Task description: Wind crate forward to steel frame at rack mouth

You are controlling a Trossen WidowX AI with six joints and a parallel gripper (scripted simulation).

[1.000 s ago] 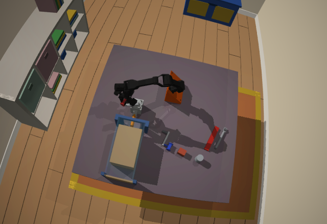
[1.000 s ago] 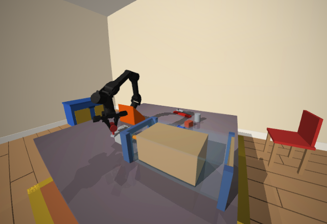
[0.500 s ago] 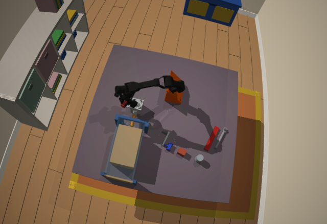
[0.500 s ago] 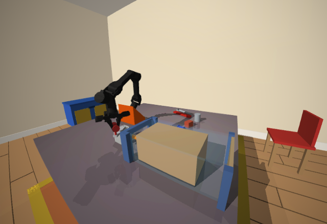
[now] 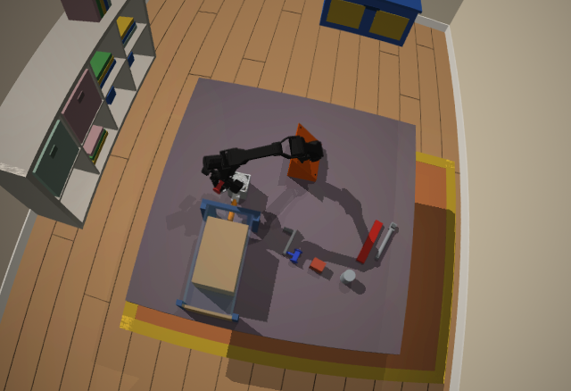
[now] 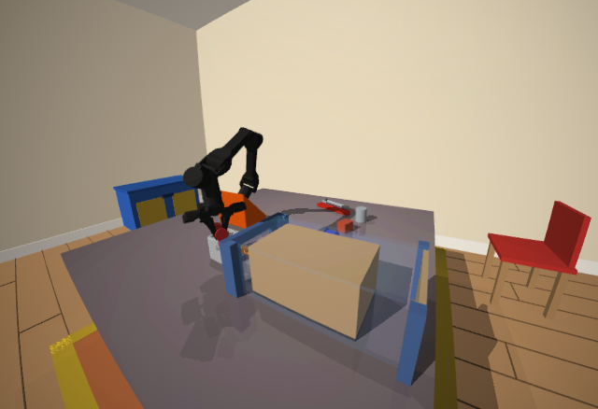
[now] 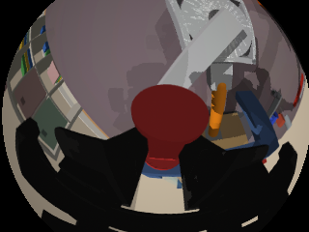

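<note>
My gripper tip is now 4 cm past the winch handle, 3 cm to the right of it and 2 cm above it. The rest, counted from my gripper tip: blue frame: 7 cm ahead, 8 cm to the left, 2 cm below; then grey winch: 11 cm behind, 6 cm to the left, 10 cm below; then red grip: 1 cm behind, 1 cm above.
</note>
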